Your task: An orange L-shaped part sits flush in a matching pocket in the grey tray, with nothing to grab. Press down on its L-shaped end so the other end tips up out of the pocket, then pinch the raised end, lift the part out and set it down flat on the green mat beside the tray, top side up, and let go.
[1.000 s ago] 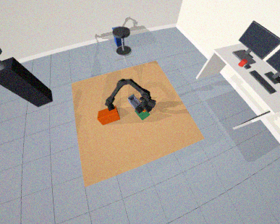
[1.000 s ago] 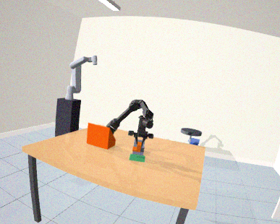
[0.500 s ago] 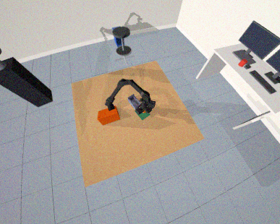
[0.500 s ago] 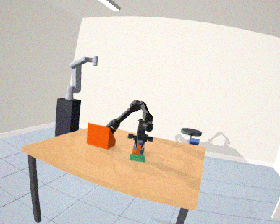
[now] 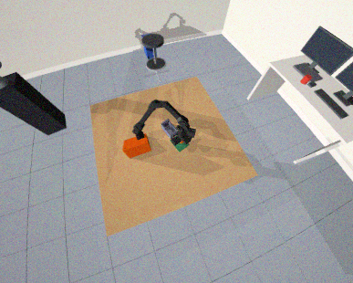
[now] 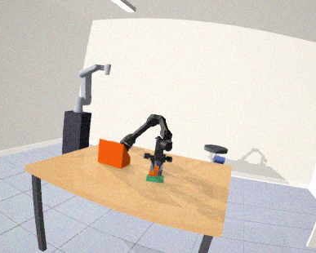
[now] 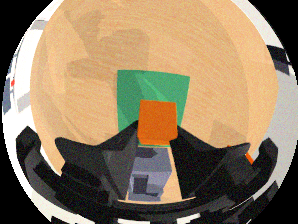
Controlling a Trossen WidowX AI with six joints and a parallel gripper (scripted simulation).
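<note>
Right now my gripper tip is 2 cm past the orange l-shaped part, 3 cm to the right of it and 3 cm above it. Also, from my gripper tip: green mat 2 cm to the left, 9 cm below.
</note>
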